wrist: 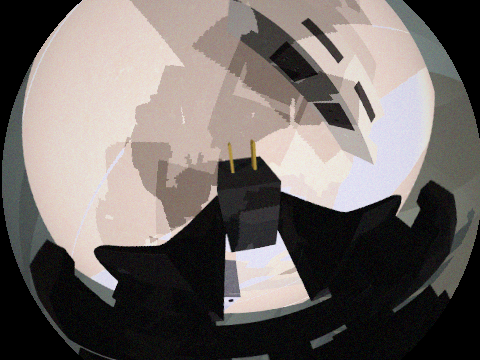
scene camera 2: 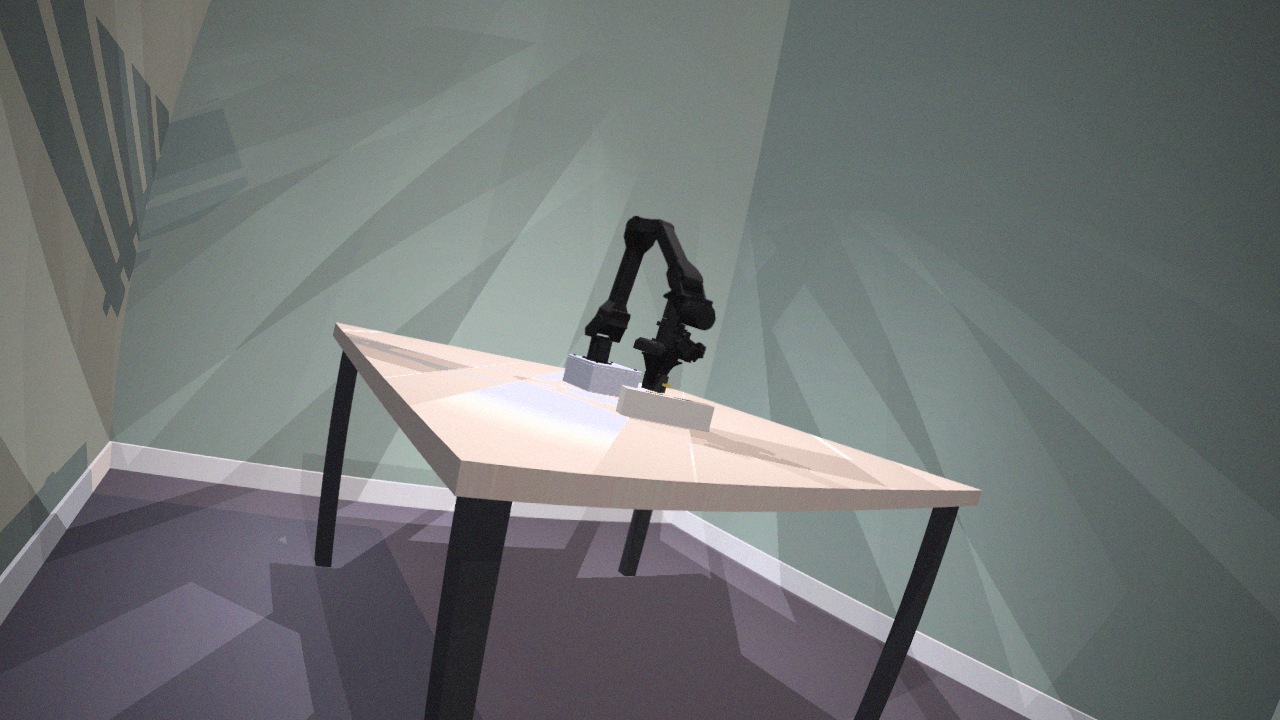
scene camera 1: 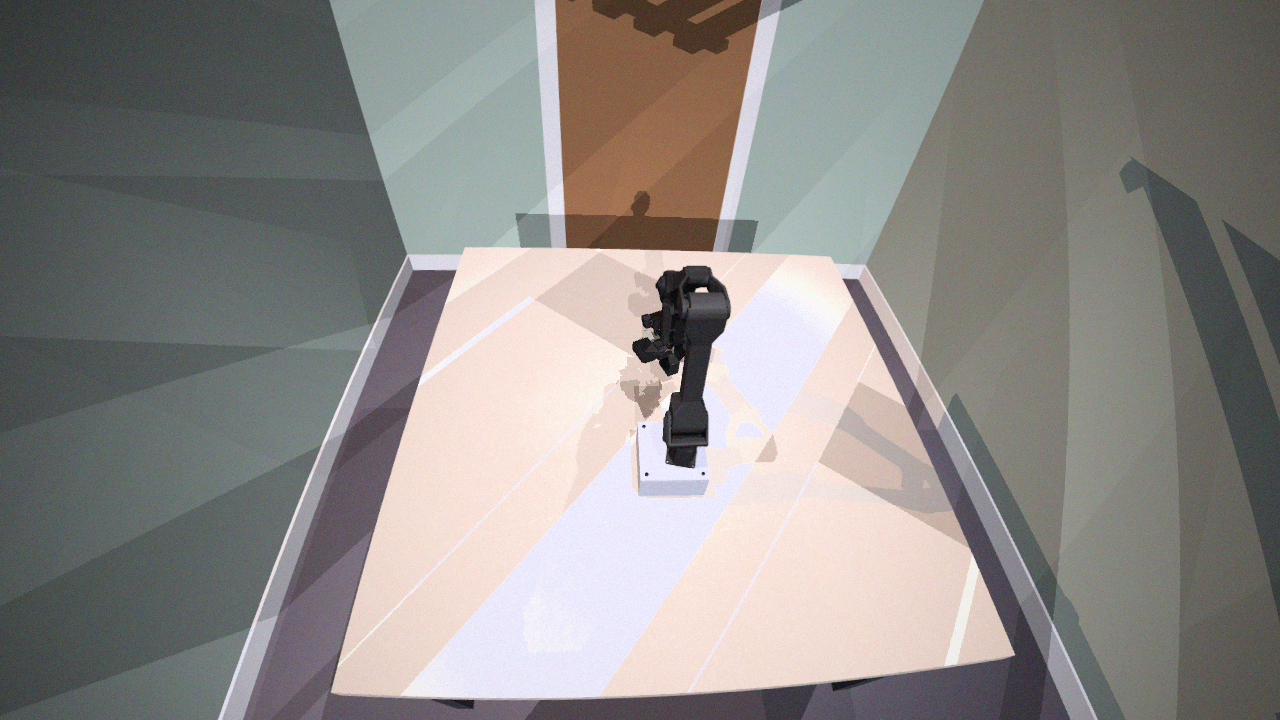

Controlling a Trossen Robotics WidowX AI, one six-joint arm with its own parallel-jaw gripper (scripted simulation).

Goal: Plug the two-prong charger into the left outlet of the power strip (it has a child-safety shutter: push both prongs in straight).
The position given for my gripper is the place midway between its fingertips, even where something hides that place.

My gripper [scene camera 2: 653,385] carries a two-prong charger [wrist: 249,192].
My gripper is seen too in the wrist view [wrist: 244,196] and in scene camera 1 [scene camera 1: 669,365].
